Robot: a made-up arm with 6 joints. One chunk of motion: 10 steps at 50 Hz.
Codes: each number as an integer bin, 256 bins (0 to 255) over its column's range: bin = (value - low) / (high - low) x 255, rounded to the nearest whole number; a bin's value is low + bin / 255 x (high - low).
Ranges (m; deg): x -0.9..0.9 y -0.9..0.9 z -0.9..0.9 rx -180..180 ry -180..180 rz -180..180
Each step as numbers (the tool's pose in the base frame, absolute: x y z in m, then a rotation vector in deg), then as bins.
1 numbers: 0.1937 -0.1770 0.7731 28.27 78.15 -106.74
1 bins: 155 102 237 148 183 52
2 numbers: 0.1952 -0.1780 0.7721 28.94 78.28 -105.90
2 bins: 155 102 237 148 183 52
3 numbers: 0.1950 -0.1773 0.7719 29.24 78.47 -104.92
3 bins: 155 102 237 148 183 53
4 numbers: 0.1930 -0.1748 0.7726 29.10 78.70 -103.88
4 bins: 155 103 237 148 183 54
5 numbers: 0.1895 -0.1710 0.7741 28.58 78.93 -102.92
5 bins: 154 103 237 148 183 55
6 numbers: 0.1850 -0.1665 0.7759 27.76 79.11 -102.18
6 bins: 154 104 237 147 184 55
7 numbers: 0.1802 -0.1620 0.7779 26.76 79.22 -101.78
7 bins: 153 105 238 146 184 55
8 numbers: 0.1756 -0.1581 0.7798 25.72 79.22 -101.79
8 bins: 152 105 238 146 184 55
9 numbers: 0.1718 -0.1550 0.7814 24.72 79.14 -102.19
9 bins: 152 106 238 145 184 55
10 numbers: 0.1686 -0.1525 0.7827 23.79 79.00 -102.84
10 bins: 151 106 238 144 183 55
